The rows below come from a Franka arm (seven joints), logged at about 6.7 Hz.
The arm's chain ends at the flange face. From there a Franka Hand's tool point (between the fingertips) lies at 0.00 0.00 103.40 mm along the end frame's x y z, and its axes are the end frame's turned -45 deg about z.
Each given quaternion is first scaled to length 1.
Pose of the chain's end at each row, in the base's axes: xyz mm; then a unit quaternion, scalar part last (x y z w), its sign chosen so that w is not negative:
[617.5 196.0 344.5 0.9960 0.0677 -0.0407 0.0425]
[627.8 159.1 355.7 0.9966 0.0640 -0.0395 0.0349]
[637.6 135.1 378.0 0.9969 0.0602 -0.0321 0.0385]
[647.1 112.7 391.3 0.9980 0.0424 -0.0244 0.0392]
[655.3 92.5 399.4 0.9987 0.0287 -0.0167 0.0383]
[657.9 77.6 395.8 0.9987 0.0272 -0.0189 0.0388]
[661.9 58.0 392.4 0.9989 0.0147 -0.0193 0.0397]
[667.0 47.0 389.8 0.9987 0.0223 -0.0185 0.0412]
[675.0 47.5 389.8 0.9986 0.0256 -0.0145 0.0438]
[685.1 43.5 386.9 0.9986 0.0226 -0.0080 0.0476]
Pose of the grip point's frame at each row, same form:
[609.7 186.7 241.8 0.8942 0.4437 -0.0539 0.0237]
[620.1 151.4 252.9 0.8962 0.4405 -0.0498 0.0171]
[631.5 126.8 275.1 0.8980 0.4371 -0.0444 0.0233]
[642.4 104.4 288.3 0.9058 0.4211 -0.0375 0.0269]
[652.1 84.5 296.4 0.9117 0.4087 -0.0301 0.0290]
[654.2 69.5 292.8 0.9123 0.4073 -0.0323 0.0286]
[658.0 49.7 289.4 0.9173 0.3959 -0.0330 0.0293]
[663.4 38.4 286.8 0.9142 0.4028 -0.0329 0.0310]
[672.2 38.4 286.8 0.9128 0.4058 -0.0302 0.0349]
[683.7 33.6 284.0 0.9139 0.4030 -0.0256 0.0409]

